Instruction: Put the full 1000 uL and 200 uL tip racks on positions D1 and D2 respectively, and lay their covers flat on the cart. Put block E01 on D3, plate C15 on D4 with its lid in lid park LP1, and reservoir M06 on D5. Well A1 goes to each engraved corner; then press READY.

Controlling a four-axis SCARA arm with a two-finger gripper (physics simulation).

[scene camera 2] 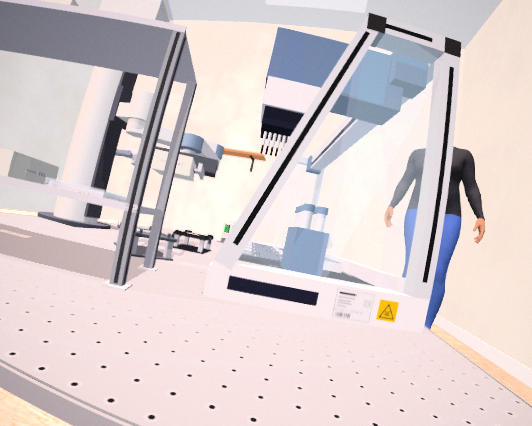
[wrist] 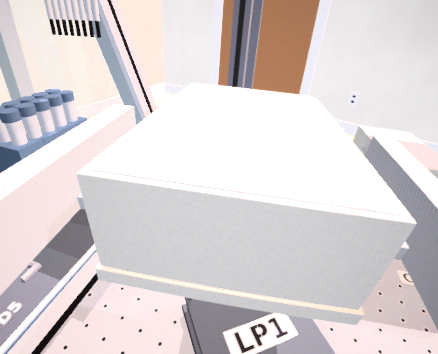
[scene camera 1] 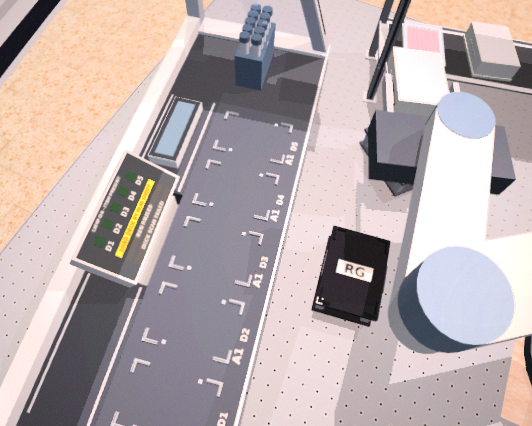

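A white box [scene camera 1: 419,75] [scene camera 2: 176,166] [wrist: 240,225] with a lower flange is between the fingers of my gripper [wrist: 246,141], which is shut on it. Its label is too small to read. It is upright in the air beyond lid park LP1 [wrist: 260,332], which lies under the gripper body. The deck [scene camera 1: 200,260] shows bare corner marks at D2 to D5; D1 is partly cut off. A pink-topped item [scene camera 1: 423,39] sits at the back right. The panel [scene camera 1: 125,220] has dark green lamps. The READY button cannot be made out.
A black RG stand [scene camera 1: 352,275] lies right of the deck. A blue tube rack [scene camera 1: 253,70] [scene camera 2: 303,250] stands at the deck's far end. Another pale box [scene camera 1: 492,50] [scene camera 2: 34,167] stands at the back right. A dark upright post [scene camera 1: 387,55] rises near the held box.
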